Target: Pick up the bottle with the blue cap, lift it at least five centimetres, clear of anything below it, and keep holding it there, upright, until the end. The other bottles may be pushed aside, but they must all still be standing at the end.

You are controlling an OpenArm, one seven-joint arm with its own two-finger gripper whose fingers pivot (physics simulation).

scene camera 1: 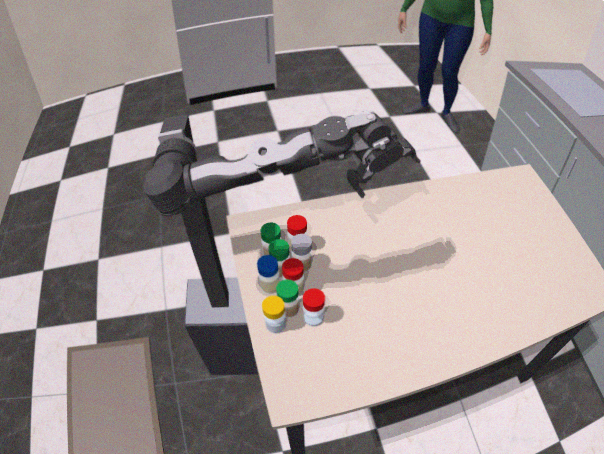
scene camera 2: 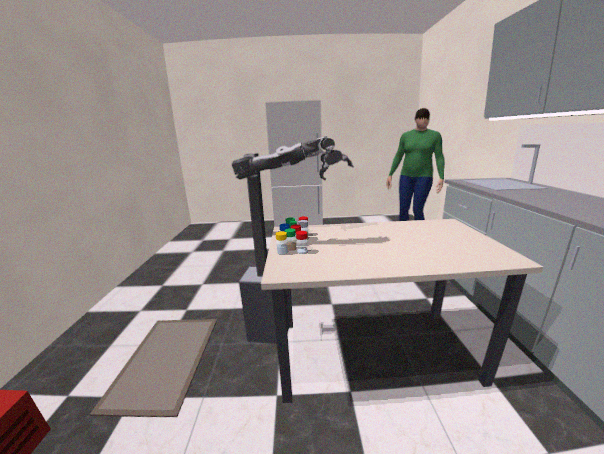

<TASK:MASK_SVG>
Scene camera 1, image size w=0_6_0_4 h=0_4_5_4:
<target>my gripper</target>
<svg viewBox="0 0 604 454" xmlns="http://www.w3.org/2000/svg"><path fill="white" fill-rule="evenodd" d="M387 124L391 129L391 136L389 138L390 141L385 144L385 149L381 150L378 147L376 149L353 150L362 163L360 163L357 170L348 170L347 180L361 198L364 198L366 194L359 186L359 183L367 183L375 172L382 171L401 157L407 158L407 156L411 156L416 163L421 162L416 155L414 147L405 138L397 141L397 134Z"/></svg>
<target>red-capped bottle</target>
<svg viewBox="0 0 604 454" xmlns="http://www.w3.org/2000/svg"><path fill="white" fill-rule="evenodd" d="M313 288L303 294L303 322L309 327L318 327L324 322L325 295L321 290Z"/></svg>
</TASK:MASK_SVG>
